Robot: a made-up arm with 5 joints.
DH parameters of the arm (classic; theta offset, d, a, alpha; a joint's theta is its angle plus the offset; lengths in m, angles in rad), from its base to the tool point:
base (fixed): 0 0.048 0.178 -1.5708
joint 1: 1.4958 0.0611 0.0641 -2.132
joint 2: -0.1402 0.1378 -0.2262 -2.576
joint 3: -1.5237 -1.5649 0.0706 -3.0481
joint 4: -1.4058 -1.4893 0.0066 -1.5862
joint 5: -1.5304 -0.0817 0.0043 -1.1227
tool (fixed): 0.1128 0.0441 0 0
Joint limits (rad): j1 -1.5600..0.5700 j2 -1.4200..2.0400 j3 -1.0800..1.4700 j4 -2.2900..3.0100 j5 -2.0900..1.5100
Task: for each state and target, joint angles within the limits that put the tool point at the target. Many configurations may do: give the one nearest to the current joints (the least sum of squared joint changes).
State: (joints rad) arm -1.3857 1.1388 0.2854 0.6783 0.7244
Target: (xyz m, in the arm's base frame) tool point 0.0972 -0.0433 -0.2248
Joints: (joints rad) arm -1.5600 0.9078 1.0273 1.6327 -0.0194
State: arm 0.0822 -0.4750 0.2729 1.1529 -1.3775
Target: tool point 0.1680 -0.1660 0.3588
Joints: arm 0.5700 -0.2705 -0.6877 1.5722 -1.1635
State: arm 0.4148 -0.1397 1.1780 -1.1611 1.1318
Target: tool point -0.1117 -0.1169 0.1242
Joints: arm -0.4482 0.4424 1.3259 -1.0758 1.0573
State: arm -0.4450 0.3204 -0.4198 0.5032 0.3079
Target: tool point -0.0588 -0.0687 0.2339
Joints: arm -0.2047 0.0827 -0.4092 0.7423 0.2422
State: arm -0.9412 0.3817 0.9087 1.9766 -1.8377
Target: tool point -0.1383 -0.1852 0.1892
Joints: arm -0.3532 0.0804 0.1524 2.7247 -1.3696
